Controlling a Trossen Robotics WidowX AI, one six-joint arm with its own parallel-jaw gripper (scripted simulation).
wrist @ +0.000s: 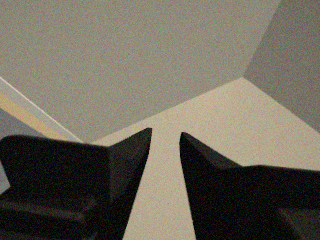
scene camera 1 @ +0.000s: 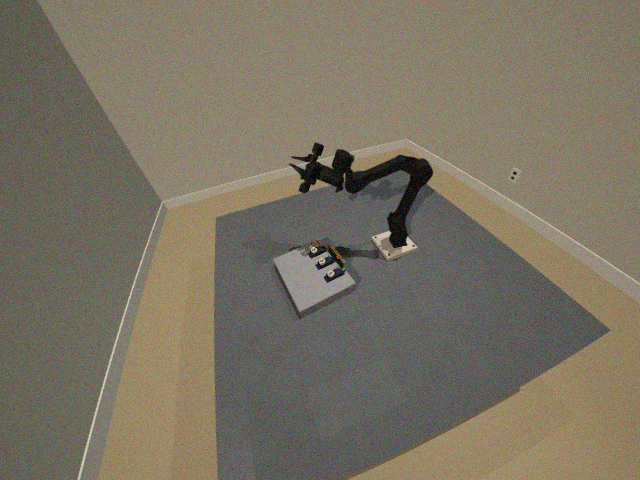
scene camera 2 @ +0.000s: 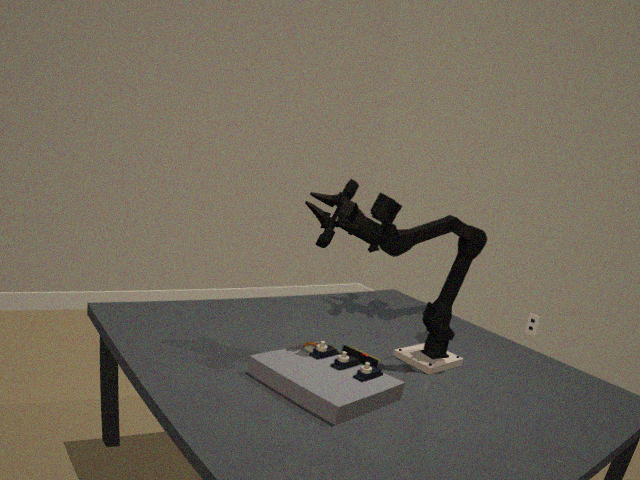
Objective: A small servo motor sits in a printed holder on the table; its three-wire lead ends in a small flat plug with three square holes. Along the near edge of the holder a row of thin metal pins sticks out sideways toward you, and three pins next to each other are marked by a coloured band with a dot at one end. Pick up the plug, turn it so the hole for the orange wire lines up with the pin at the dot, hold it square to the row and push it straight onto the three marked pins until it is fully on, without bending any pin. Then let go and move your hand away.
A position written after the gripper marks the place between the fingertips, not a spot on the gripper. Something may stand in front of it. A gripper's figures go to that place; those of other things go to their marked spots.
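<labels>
Gripper (scene camera 1: 290, 160), 0.92 m from the lens. Grey holder (scene camera 1: 306, 285), also 0.92 m from the lens.
</labels>
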